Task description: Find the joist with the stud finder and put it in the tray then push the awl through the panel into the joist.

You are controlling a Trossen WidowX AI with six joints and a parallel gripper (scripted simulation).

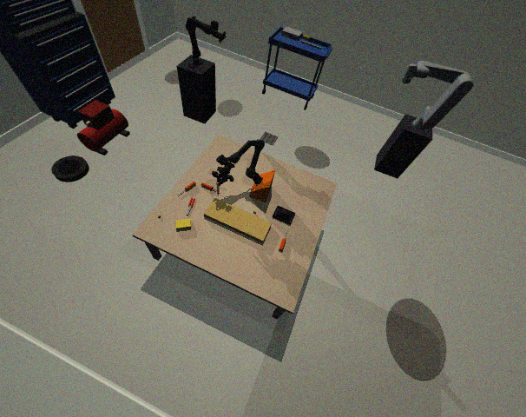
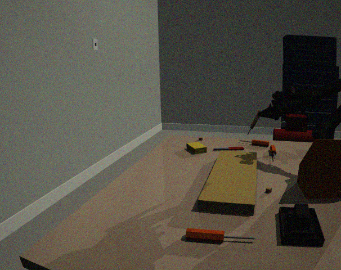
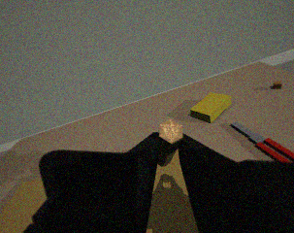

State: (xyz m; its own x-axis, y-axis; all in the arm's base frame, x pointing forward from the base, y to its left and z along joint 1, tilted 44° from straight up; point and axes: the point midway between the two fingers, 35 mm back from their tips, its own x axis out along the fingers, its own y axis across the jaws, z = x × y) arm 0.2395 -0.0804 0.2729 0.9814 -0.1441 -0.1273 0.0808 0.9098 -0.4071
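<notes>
Now: gripper tip 20 mm short of the awl, 10 mm to the right of it and 50 mm above it. Also, from my gripper tip: black tray (130 mm behind, 550 mm to the left, 210 mm below); yellow block (320 mm ahead, 140 mm to the right, 210 mm below); stud finder (130 mm behind, 570 mm to the left, 180 mm below).
</notes>
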